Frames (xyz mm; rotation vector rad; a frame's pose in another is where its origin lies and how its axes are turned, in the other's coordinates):
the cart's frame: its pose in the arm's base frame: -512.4 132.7 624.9 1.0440 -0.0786 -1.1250
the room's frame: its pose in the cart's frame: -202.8 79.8 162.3 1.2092 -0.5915 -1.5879
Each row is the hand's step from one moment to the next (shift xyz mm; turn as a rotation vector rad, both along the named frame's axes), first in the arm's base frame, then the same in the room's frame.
Working: the arm's base frame: its pose in the room's frame: 455.3 -168.1 -972.8 1.3789 -0.3837 -2.2949

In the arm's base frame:
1: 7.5 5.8 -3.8 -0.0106 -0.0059 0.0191
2: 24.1 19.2 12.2 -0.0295 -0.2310 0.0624
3: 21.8 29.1 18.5 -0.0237 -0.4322 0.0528
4: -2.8 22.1 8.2 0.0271 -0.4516 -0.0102
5: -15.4 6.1 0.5 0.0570 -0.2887 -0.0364
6: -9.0 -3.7 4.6 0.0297 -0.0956 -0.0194
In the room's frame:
1: 1.6 -8.8 -4.9 -0.0138 0.0106 0.0144
2: -16.4 -28.5 -4.2 -0.0942 0.2160 -0.0512
3: -18.9 -35.8 4.9 -0.1326 0.3875 -0.1497
4: -1.2 -17.7 15.8 -0.1020 0.3782 -0.2265
5: 7.2 2.4 14.7 -0.0551 0.2217 -0.1891
6: -1.2 7.7 7.4 -0.0162 0.0679 -0.0743

